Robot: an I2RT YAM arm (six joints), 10 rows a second.
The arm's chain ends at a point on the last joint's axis. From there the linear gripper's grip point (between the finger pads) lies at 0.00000 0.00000 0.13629 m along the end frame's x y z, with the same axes.
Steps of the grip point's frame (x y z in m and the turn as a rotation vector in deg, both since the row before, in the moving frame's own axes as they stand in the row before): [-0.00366 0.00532 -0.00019 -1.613 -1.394 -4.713]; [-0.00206 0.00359 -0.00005 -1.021 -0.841 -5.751]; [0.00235 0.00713 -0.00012 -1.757 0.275 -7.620]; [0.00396 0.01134 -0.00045 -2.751 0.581 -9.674]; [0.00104 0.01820 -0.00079 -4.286 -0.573 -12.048]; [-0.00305 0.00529 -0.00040 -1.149 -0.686 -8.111]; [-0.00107 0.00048 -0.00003 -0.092 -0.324 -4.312]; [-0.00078 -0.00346 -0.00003 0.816 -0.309 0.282]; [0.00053 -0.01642 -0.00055 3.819 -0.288 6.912]
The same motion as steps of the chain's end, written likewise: [-0.00051 0.00135 -0.00010 -1.613 -1.394 -4.713]; [-0.00018 0.00107 -0.00001 -1.021 -0.841 -5.751]; [0.00142 0.00301 -0.00005 -1.757 0.275 -7.620]; [0.00203 0.00495 -0.00029 -2.751 0.581 -9.674]; [0.00132 0.00795 -0.00040 -4.286 -0.573 -12.048]; [-0.00162 0.00245 -0.00036 -1.149 -0.686 -8.111]; [-0.00031 0.00023 -0.00003 -0.092 -0.324 -4.312]; [-0.00005 -0.00152 -0.00001 0.816 -0.309 0.282]; [0.00067 -0.00732 -0.00025 3.819 -0.288 6.912]
